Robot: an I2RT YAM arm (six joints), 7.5 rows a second.
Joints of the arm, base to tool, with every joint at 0 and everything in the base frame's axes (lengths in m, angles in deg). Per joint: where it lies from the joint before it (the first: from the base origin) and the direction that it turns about. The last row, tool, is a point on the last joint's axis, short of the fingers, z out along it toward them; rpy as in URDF.
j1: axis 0 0 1 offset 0.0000 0.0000 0.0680
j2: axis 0 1 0 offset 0.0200 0.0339 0.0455
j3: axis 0 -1 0 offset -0.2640 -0.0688 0.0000
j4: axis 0 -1 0 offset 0.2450 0.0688 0.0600
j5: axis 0 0 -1 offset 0.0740 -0.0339 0.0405
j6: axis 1 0 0 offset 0.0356 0.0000 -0.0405
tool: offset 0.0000 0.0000 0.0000 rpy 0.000 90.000 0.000
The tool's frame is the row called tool.
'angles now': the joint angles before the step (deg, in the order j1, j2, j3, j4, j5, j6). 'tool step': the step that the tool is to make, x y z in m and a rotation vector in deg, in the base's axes. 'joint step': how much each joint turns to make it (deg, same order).
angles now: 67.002, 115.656, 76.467, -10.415, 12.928, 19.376
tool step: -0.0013, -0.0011, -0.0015, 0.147, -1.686, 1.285
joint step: 0.132, -0.345, -1.291, 2.170, 0.372, -1.901
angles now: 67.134, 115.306, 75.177, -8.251, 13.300, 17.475
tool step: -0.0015, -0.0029, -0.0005, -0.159, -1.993, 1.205
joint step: 0.087, -0.733, -1.608, 2.012, 0.656, -2.164
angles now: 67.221, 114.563, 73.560, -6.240, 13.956, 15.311
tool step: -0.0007, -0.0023, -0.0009, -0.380, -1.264, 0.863
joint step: -0.003, -0.431, -1.055, 1.148, 0.369, -1.576
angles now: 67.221, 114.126, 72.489, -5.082, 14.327, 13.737
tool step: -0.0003, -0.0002, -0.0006, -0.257, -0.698, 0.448
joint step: 0.048, -0.021, -0.273, 0.492, 0.265, -0.827
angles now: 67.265, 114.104, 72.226, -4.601, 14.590, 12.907
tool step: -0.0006, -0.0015, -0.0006, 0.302, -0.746, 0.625
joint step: -0.006, -0.346, -0.935, 1.377, -0.026, -0.879
